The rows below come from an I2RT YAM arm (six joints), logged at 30 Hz.
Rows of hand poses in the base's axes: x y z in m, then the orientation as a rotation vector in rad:
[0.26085 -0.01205 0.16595 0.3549 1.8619 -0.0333]
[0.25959 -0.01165 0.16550 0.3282 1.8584 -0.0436]
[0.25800 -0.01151 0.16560 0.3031 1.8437 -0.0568]
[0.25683 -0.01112 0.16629 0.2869 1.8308 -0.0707]
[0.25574 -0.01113 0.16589 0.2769 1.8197 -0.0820]
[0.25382 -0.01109 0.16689 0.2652 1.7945 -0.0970]
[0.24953 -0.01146 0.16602 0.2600 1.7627 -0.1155]
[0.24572 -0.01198 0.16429 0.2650 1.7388 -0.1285]
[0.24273 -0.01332 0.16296 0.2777 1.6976 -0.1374]
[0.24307 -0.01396 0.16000 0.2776 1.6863 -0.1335]
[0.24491 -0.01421 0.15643 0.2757 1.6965 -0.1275]
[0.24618 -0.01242 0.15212 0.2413 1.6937 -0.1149]
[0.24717 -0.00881 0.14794 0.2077 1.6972 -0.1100]
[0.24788 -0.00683 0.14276 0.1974 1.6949 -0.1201]
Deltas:
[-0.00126 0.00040 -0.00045 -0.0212 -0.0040 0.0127]
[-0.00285 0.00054 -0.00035 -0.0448 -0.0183 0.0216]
[-0.00402 0.00093 0.00034 -0.0642 -0.0300 0.0243]
[-0.00511 0.00092 -0.00006 -0.0784 -0.0398 0.0241]
[-0.00703 0.00096 0.00094 -0.0977 -0.0630 0.0217]
[-0.01132 0.00059 0.00007 -0.1170 -0.0916 0.0120]
[-0.01513 0.00007 -0.00166 -0.1262 -0.1126 -0.0011]
[-0.01812 -0.00127 -0.00299 -0.1305 -0.1508 -0.0198]
[-0.01778 -0.00191 -0.00595 -0.1292 -0.1625 -0.0192]
[-0.01594 -0.00216 -0.00952 -0.1248 -0.1537 -0.0135]
[-0.01467 -0.00037 -0.01383 -0.1346 -0.1606 0.0169]
[-0.01368 0.00324 -0.01801 -0.1486 -0.1596 0.0437]
[-0.01297 0.00522 -0.02319 -0.1614 -0.1607 0.0454]

